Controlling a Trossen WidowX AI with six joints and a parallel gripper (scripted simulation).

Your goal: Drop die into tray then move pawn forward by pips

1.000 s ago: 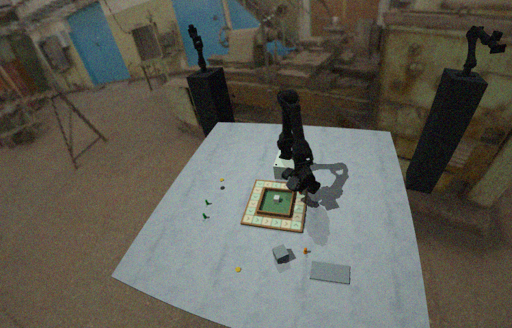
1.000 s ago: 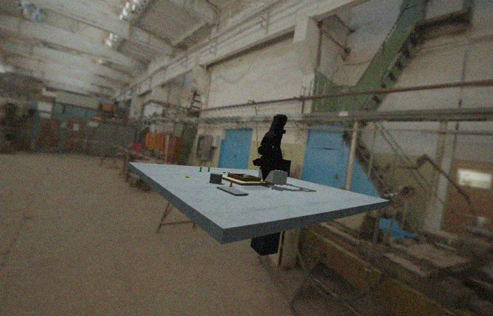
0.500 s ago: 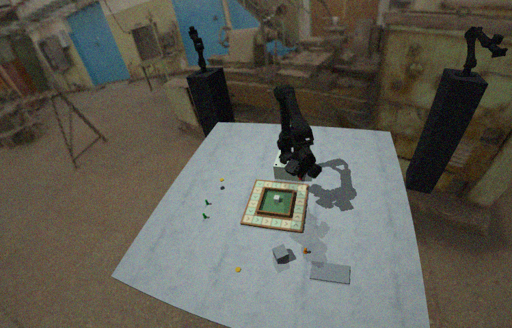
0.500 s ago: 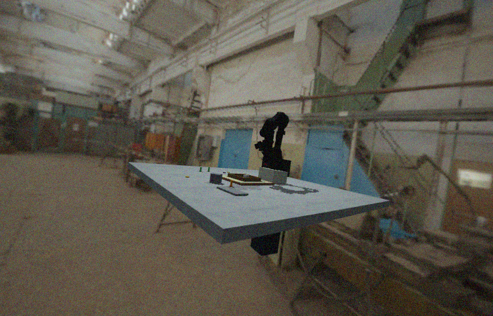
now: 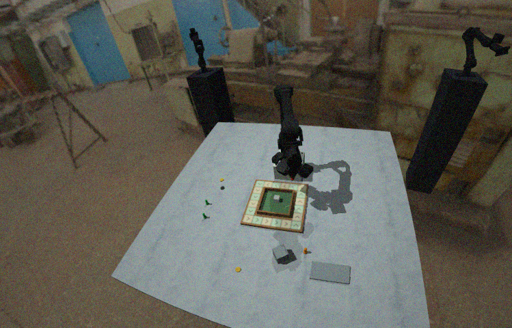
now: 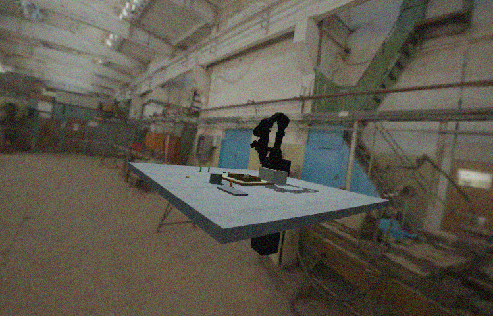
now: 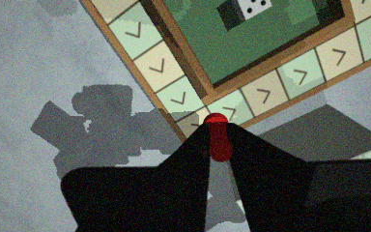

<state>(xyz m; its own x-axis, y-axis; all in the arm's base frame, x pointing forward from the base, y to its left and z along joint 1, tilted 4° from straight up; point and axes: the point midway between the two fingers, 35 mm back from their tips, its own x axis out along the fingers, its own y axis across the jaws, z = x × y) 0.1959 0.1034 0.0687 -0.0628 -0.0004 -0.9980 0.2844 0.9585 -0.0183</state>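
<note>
My gripper tip is now 60 mm short of the white die, 60 mm to the left of it and 110 mm above it. From my gripper tip the other things lie so: green dice tray (80 mm ahead, 60 mm to the right, 130 mm below); then orange pawn (270 mm ahead, 150 mm to the left, 120 mm below); then red pawn (10 mm above).
</note>
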